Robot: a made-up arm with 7 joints.
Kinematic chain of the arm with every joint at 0, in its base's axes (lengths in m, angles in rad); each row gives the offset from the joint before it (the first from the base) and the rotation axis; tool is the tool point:
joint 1: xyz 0 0 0.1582 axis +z
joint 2: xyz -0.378 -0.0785 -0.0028 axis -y
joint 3: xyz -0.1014 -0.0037 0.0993 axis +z
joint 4: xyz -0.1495 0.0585 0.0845 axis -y
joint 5: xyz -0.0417 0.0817 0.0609 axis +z
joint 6: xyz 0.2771 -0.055 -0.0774 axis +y
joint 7: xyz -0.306 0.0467 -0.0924 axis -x
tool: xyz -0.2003 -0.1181 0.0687
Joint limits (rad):
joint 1: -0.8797..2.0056
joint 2: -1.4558..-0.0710
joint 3: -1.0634..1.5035
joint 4: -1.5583..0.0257
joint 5: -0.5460..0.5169
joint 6: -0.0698..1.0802
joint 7: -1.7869..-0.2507
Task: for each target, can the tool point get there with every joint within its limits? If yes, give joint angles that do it. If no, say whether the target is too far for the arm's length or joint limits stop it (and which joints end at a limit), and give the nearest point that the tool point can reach.
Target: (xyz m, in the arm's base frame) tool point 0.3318 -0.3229 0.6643
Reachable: yes | joints 1.7200 -0.3351 1.2177 -0.6463 0.0722 0.6792 -0.7545
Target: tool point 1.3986 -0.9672 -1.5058
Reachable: no: too far | nearest point 0.6866 -0.5795 0.0900 | short by 1.790 m
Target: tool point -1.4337 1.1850 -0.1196
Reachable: no: too far | nearest point -0.7751 0.6407 0.2132 | short by 0.917 m
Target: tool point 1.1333 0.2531 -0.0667
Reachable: no: joint limits stop it (at a limit: joint 1, joint 2, joint 3, joint 5, joint 6) | nearest point 0.6113 0.0209 0.2867 | short by 0.672 m
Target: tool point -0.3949 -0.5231 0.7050
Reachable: yes | joints 0.4945 -0.3080 0.9249 -1.0457 -0.1256 0.4156 -1.6136
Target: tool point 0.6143 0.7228 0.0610
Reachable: no: joint limits stop it (at a limit: joint 1, joint 2, joint 3, joint 5, joint 7) | nearest point 0.2283 0.4541 0.3358 | short by 0.545 m
